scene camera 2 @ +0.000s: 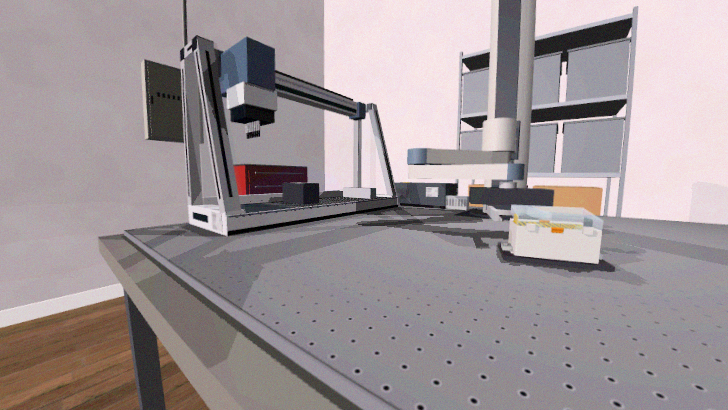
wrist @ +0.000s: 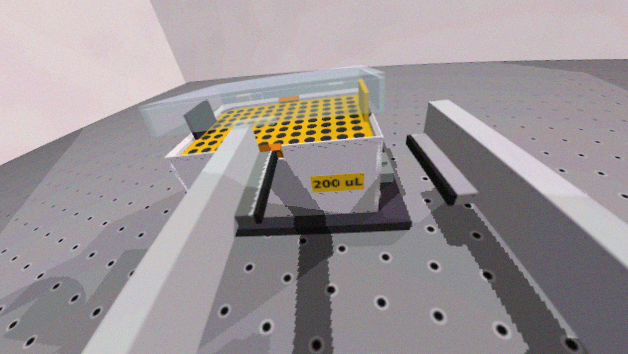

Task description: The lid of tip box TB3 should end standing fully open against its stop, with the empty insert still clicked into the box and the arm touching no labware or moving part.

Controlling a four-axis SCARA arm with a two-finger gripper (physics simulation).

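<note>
The gripper point(scene camera 2: 522, 217) is visible, and the same gripper point(wrist: 339, 131) can be seen again. A clear lid point(scene camera 2: 577, 218) is in view too, with the lid point(wrist: 350, 90) visible once more. The scene also shows a yellow insert point(wrist: 348, 126).
</note>
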